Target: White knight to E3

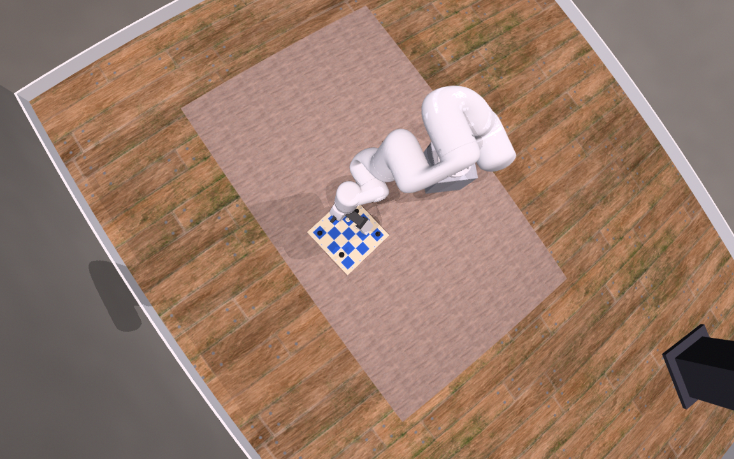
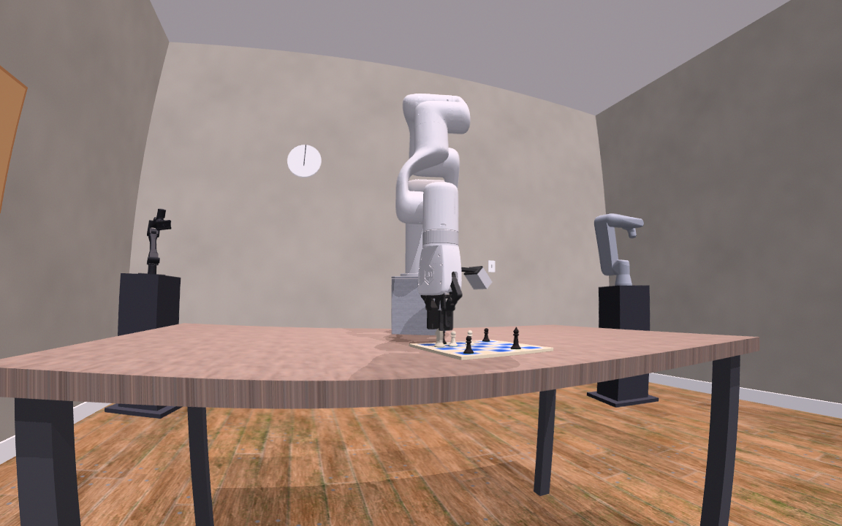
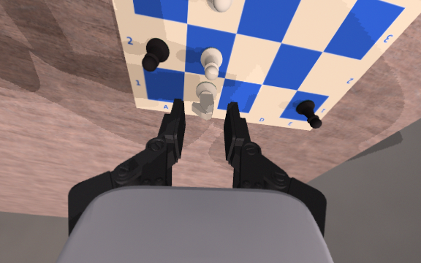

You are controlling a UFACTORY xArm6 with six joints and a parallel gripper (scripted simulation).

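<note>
Now: hand 4 cm above the white knight. The rest, counted from my hand: blue-and-cream chessboard 8 cm to the left, 6 cm below, 1 cm ahead.
</note>
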